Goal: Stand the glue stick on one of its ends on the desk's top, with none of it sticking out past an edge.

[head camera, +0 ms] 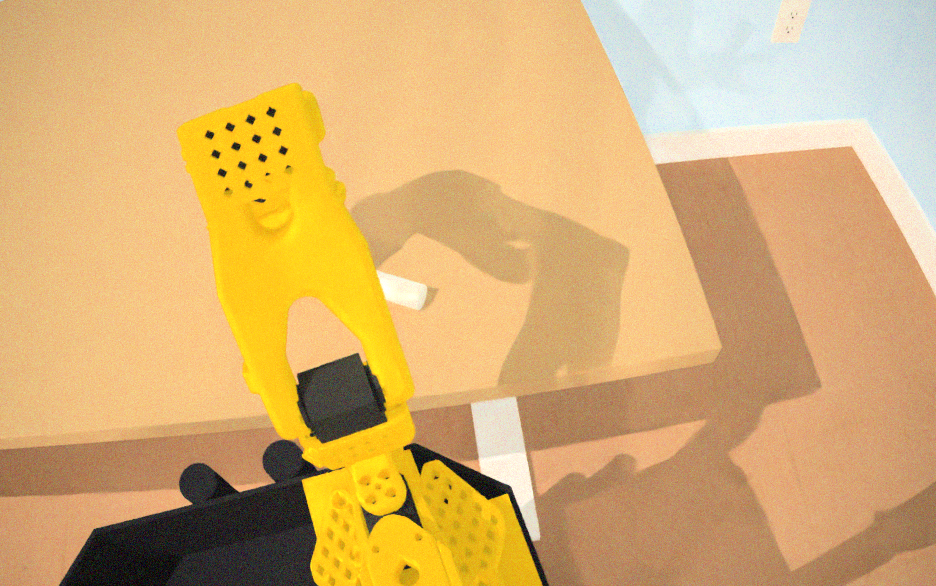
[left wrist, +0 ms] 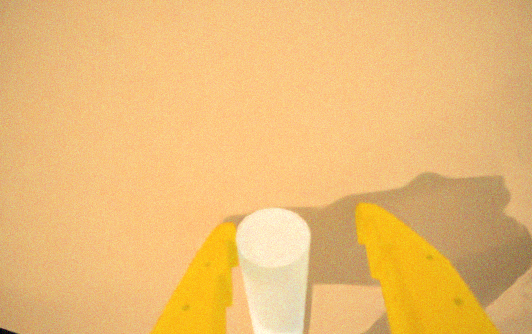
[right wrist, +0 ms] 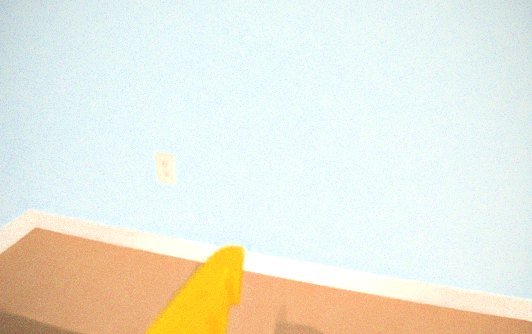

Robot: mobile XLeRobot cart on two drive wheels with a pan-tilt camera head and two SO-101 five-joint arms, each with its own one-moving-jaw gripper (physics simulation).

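Seen in the pictures: left hand, its tool point: (left wrist: 235, 238); right hand, its tool point: (right wrist: 242, 268); left arm's base, origin of its link: (head camera: 400, 522).
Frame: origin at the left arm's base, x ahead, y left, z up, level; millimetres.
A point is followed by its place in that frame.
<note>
The white glue stick (head camera: 402, 290) @(x 47, y 175, z -37 mm) (left wrist: 274, 275) @(x -10, y 225, z -36 mm) appears to lie on its side on the desk's top (head camera: 138, 310) @(x -172, y 246, z -55 mm), left of the arm's shadow in the head view. Its left part is hidden behind the arm there. In the left wrist view its round end face shows between the jaws and its body runs down out of the picture. My left gripper (left wrist: 297, 215) is open; its left jaw is very close to the stick, and a wide gap separates the right jaw from it. The arm hides this gripper in the head view. My right gripper (right wrist: 232, 255) is open, with one jaw showing, away from the desk.
The desk's front edge (head camera: 587, 376) @(x 152, y 77, z -63 mm) and right edge (head camera: 666, 200) @(x 279, y 198, z -55 mm) meet at a corner right of the stick. A white strip (head camera: 502, 438) shows below the front edge. The black cart tray (head camera: 241, 545) is at the bottom. A blue wall (head camera: 863, 75) @(x 1234, y 725, z -538 mm) (right wrist: 325, 125) @(x 1099, y -480, z -150 mm) stands beyond.
</note>
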